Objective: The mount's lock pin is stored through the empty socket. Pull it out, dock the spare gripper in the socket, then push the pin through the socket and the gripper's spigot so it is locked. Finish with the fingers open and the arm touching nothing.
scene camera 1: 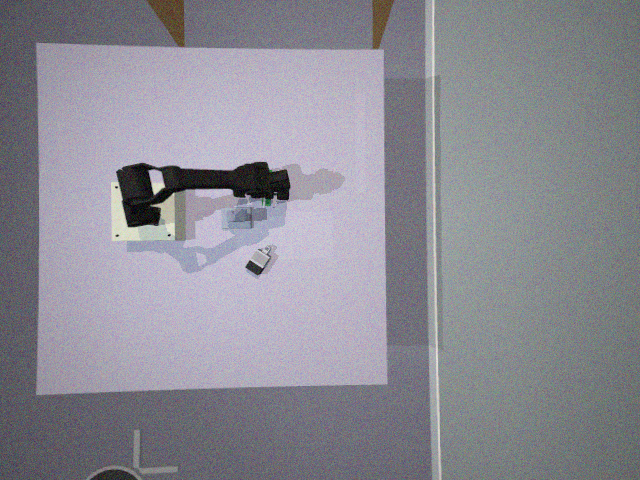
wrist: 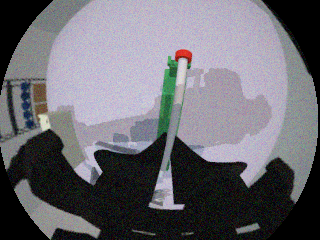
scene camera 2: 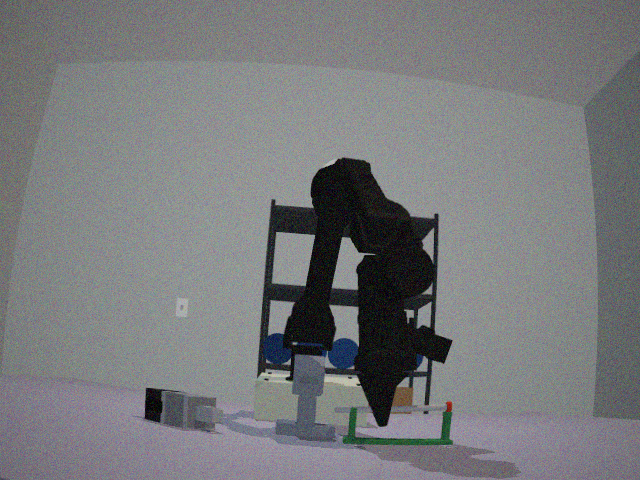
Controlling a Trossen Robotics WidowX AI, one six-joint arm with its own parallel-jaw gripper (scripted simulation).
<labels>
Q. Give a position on a green cradle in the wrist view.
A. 170, 74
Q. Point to a lock pin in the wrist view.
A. At 183, 58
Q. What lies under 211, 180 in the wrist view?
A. My gripper.
</labels>
